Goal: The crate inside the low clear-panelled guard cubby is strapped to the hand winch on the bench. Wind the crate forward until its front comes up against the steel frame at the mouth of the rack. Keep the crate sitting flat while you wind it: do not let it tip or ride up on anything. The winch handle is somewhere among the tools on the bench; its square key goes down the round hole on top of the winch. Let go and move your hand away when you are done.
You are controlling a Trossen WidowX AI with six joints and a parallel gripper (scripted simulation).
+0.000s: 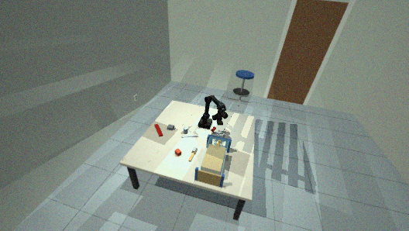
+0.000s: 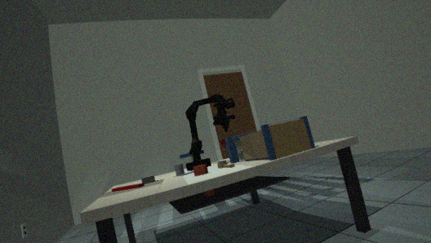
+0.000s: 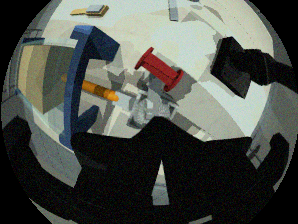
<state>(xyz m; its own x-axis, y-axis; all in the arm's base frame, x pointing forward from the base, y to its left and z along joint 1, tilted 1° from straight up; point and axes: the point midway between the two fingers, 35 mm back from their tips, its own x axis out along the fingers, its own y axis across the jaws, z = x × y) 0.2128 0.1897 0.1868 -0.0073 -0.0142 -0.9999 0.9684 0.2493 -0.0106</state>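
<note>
My gripper tip is now 80 mm above the red knob, 50 mm to the left of it and 10 mm short of it. The rest, counted from my gripper tip: winch 180 mm below, 40 mm to the left, 30 mm behind; winch handle 110 mm below, 10 mm to the right; blue frame 140 mm ahead, 110 mm below, 40 mm to the left.
</note>
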